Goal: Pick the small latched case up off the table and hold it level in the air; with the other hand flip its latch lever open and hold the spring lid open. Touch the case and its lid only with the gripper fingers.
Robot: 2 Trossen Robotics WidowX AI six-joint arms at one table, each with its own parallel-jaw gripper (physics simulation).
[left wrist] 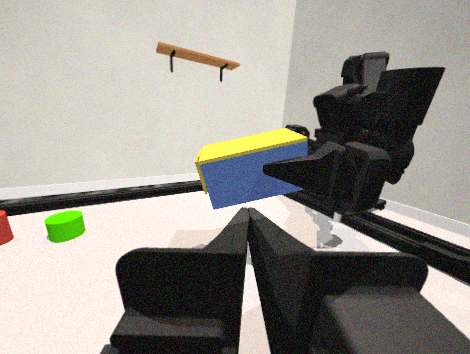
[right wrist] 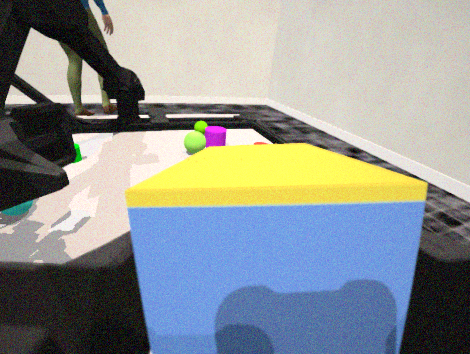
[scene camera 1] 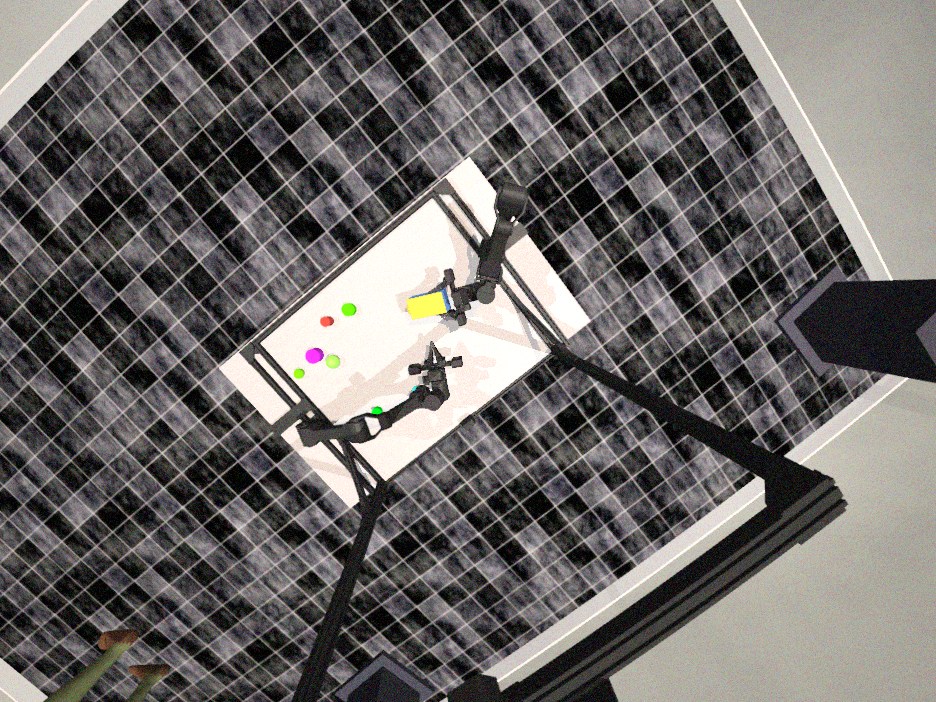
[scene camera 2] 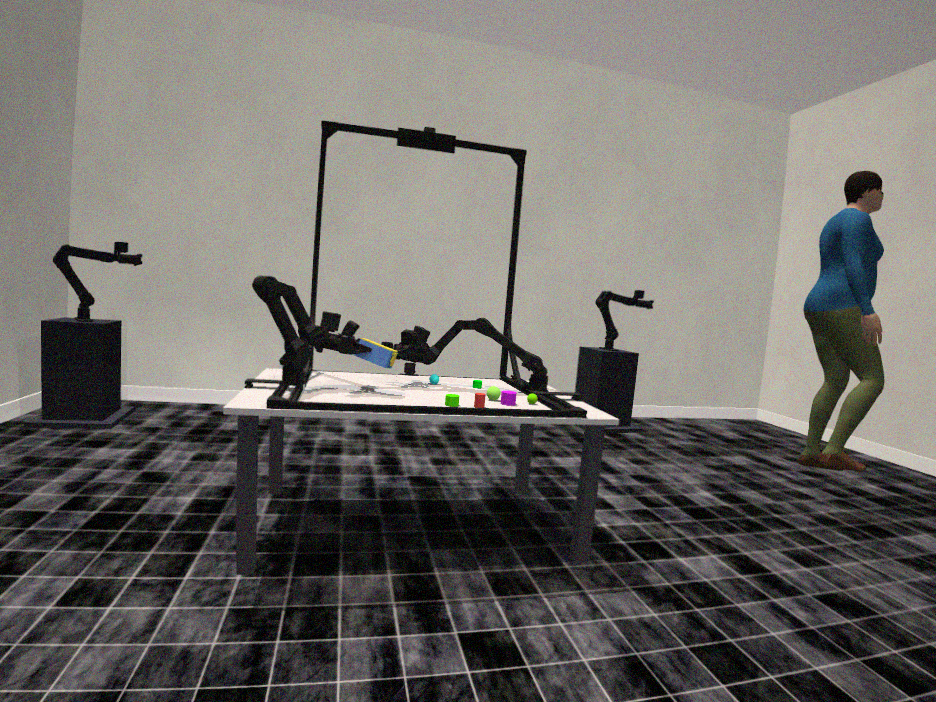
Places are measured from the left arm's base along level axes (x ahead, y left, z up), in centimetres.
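Where they show: left gripper, between the fingertips: point(left wrist: 246, 213) point(right wrist: 64, 180) point(scene camera 1: 431, 341); right gripper, between the fingertips: point(left wrist: 256, 159) point(right wrist: 261, 210) point(scene camera 1: 430, 304) point(scene camera 2: 375, 350); left arm's base, origin of its link: point(right wrist: 129, 120) point(scene camera 1: 314, 426) point(scene camera 2: 538, 389); right arm's base, origin of its link: point(left wrist: 342, 207) point(scene camera 2: 292, 383).
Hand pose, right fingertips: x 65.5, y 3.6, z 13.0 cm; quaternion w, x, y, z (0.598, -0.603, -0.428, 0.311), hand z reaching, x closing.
Note:
Things, the pixels of their centre, and the offset from my right fingertips. Level surfaces: height alone.
- blue body, middle of its body: point(right wrist: 261, 216) point(left wrist: 248, 166) point(scene camera 1: 427, 304) point(scene camera 2: 377, 353) dz -1.0, dx -0.7, dy +0.6 cm
- yellow lid, middle of its body: point(right wrist: 261, 206) point(left wrist: 247, 162) point(scene camera 1: 427, 304) point(scene camera 2: 377, 352) dz -0.5, dx -0.9, dy +0.6 cm
- narrow yellow strip, middle of its body: point(left wrist: 203, 175) dz -2.5, dx -6.0, dy +3.5 cm
- white table, height of its surface: dz -14.9 cm
- red cylinder, middle of its body: point(scene camera 2: 479, 400) point(scene camera 1: 327, 321) dz -12.6, dx -32.9, dy +21.2 cm
- green cylinder, middle of its body: point(left wrist: 66, 225) point(scene camera 2: 452, 400) point(scene camera 1: 349, 309) dz -13.2, dx -24.1, dy +18.9 cm
- purple cylinder, middle of its body: point(right wrist: 215, 137) point(scene camera 2: 508, 398) point(scene camera 1: 314, 355) dz -12.7, dx -45.4, dy +15.5 cm
- teal ball, middle of its body: point(right wrist: 14, 200) point(scene camera 2: 434, 379) dz -12.8, dx -26.9, dy -20.3 cm
The small case has a blue body point(scene camera 2: 376, 355) point(left wrist: 250, 177) point(right wrist: 275, 240) and a yellow lid point(scene camera 1: 427, 304) point(left wrist: 250, 146) point(right wrist: 275, 167), which lies shut on it. My right gripper point(scene camera 1: 443, 302) point(scene camera 2: 361, 346) is shut on the case by its sides and holds it above the table. In scene camera 2 the case slopes down to the right. A narrow yellow strip point(left wrist: 202, 177) runs down its free end in the left wrist view; whether this is the latch lever is unclear. My left gripper point(scene camera 1: 431, 345) point(left wrist: 246, 213) is shut and empty, beside the case and apart from it.
On the white table point(scene camera 1: 393, 256) point(scene camera 2: 340, 381) lie a red cylinder point(scene camera 1: 326, 321) point(scene camera 2: 479, 400), a green cylinder point(scene camera 1: 348, 309) point(left wrist: 65, 226), a purple cylinder point(scene camera 1: 313, 355) point(right wrist: 215, 136) and several balls. A teal ball point(scene camera 2: 433, 379) lies near my left arm. Black rails point(scene camera 2: 423, 409) edge the work area.

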